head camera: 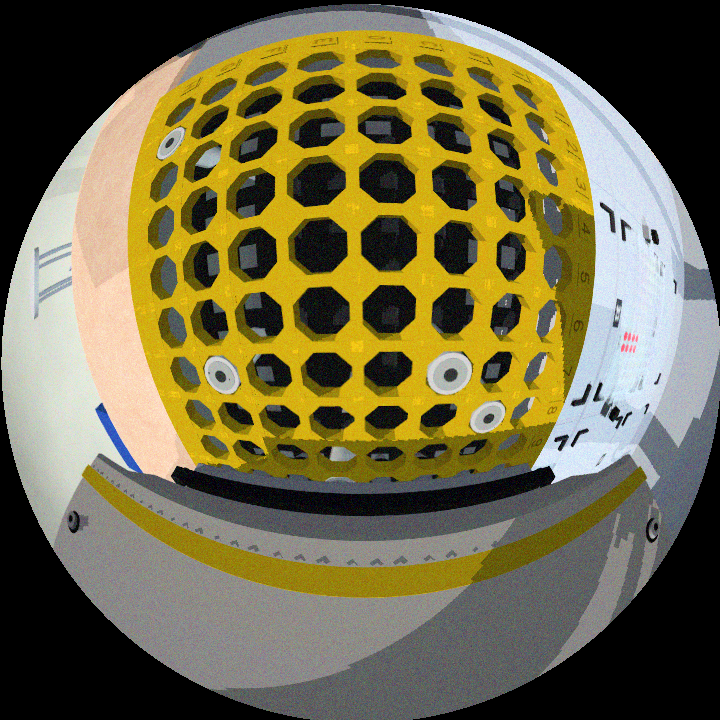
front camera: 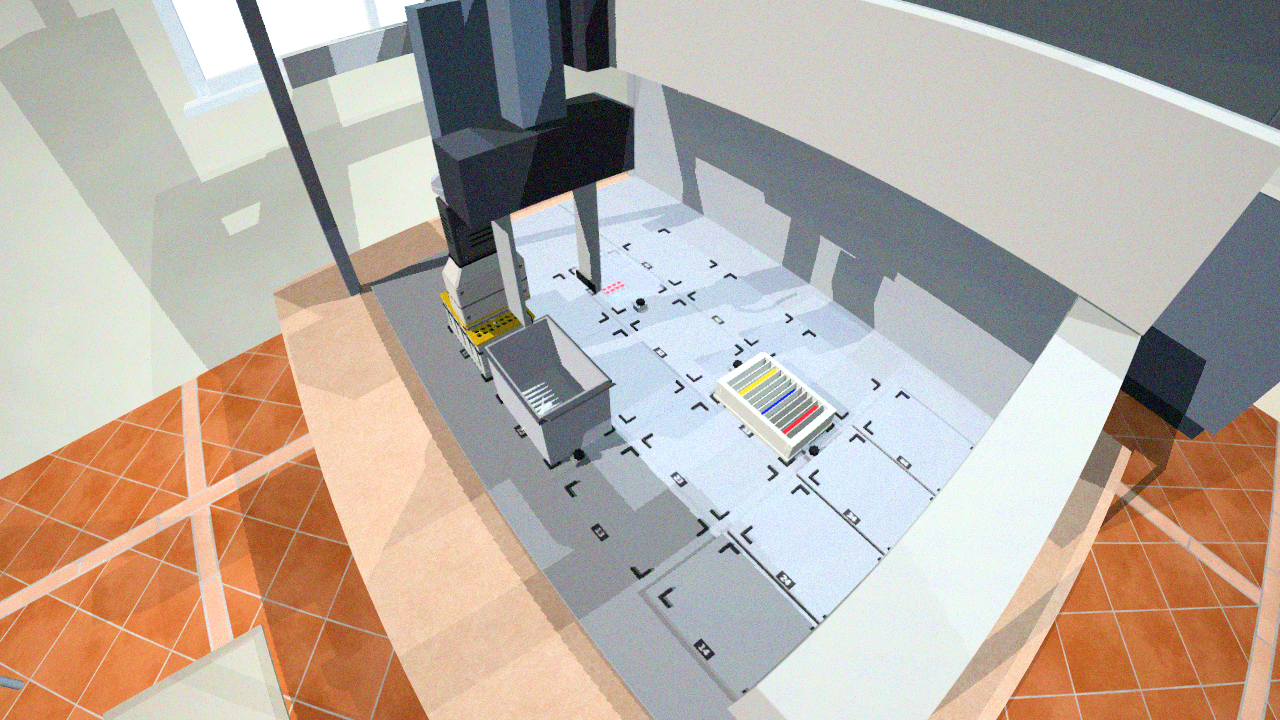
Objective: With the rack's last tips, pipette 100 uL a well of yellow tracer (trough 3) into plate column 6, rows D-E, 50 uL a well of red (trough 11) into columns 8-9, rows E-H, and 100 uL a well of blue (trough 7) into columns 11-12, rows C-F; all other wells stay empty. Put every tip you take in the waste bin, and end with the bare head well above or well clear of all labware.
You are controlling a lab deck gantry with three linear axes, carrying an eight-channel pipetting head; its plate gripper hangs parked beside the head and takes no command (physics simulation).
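The pipetting head (front camera: 477, 284) (head camera: 362, 624) is low over the yellow tip rack (front camera: 490, 329) (head camera: 357, 346); its nozzles are hidden, so contact cannot be told. Several pale tips, such as one tip (head camera: 449, 373) and another tip (head camera: 221, 374), sit scattered in the rack among empty holes. The parked plate gripper (front camera: 554, 300) hangs beside the head with its paddles apart and nothing between them. The clear plate shows as eight red wells (front camera: 613, 287) (head camera: 630, 341). The trough block (front camera: 760, 429) holds yellow (front camera: 759, 382), blue (front camera: 777, 401) and red (front camera: 800, 419) troughs. The waste bin (front camera: 577, 425) holds used tips (front camera: 539, 394).
The grey bin stands right in front of the tip rack in the front view, its rim close to the rack. Black locating posts, such as one post (front camera: 640, 304), stand on the deck (front camera: 778, 573). A large pale beam (front camera: 948, 537) crosses the right side.
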